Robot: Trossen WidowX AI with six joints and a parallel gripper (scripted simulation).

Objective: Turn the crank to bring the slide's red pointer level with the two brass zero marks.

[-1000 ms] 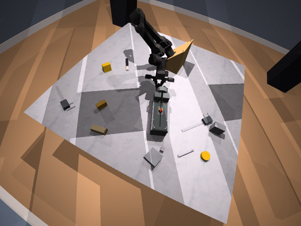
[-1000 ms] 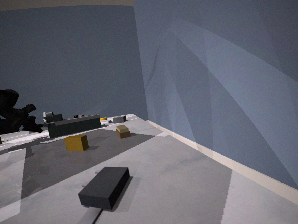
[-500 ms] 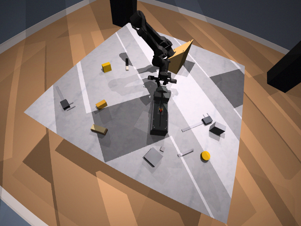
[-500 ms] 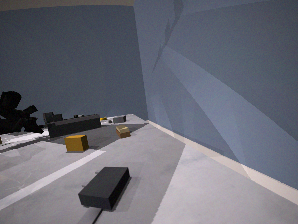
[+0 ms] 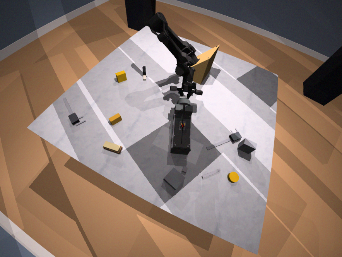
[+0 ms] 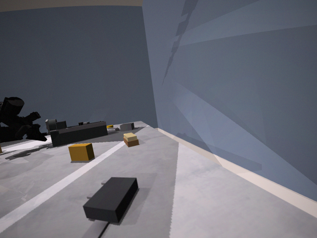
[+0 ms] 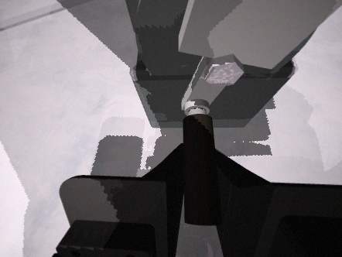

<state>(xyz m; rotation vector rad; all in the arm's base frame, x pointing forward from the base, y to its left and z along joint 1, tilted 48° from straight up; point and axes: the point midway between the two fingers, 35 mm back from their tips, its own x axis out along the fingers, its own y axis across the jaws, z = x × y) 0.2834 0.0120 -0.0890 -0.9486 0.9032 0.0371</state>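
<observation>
Right now my gripper tip is 160 mm short of the red pointer, 70 mm to the right of it and 50 mm below it. Also, from my gripper tip: tan block (420 mm ahead, 180 mm to the right, 10 mm below); yellow cube (450 mm to the right, 10 mm ahead); dark brown crank handle (30 mm above, 20 mm behind, 10 mm to the right).
</observation>
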